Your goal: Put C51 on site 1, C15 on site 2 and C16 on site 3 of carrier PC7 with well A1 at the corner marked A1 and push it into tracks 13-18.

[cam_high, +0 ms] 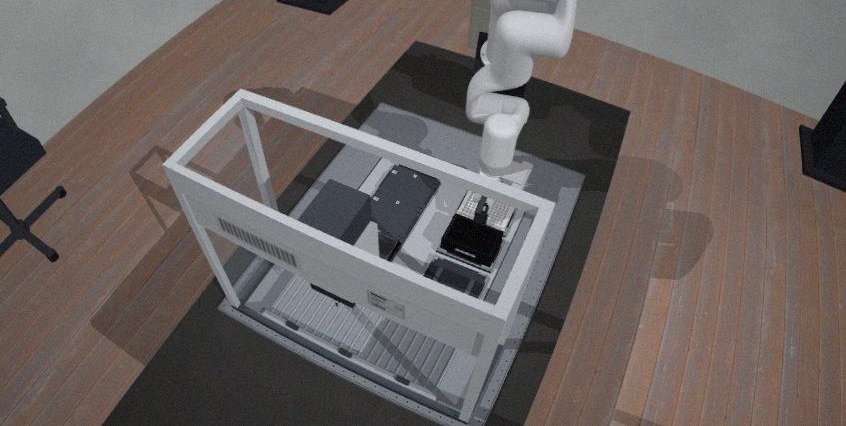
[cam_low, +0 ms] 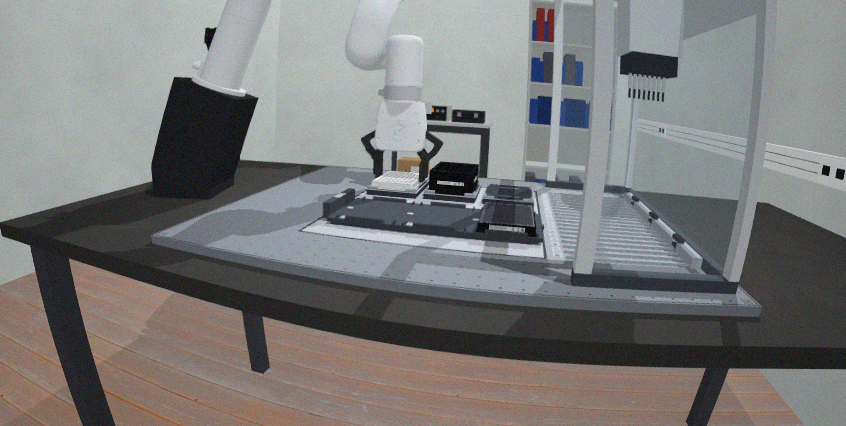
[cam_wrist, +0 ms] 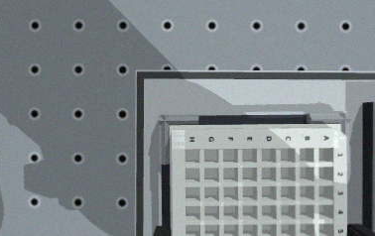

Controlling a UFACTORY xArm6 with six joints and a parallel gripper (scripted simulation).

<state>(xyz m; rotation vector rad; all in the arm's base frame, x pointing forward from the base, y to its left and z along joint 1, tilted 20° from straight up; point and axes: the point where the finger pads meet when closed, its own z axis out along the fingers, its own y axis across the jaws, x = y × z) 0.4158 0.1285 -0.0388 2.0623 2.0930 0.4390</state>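
Right now my hand is 1 cm above the white 96-well plate C15. The rest, counted from my hand: apron: 12 cm to the right, 11 cm ahead, 3 cm below; then nest S3: 22 cm ahead, 2 cm below, 1 cm to the left; then nest S1: 2 cm below.
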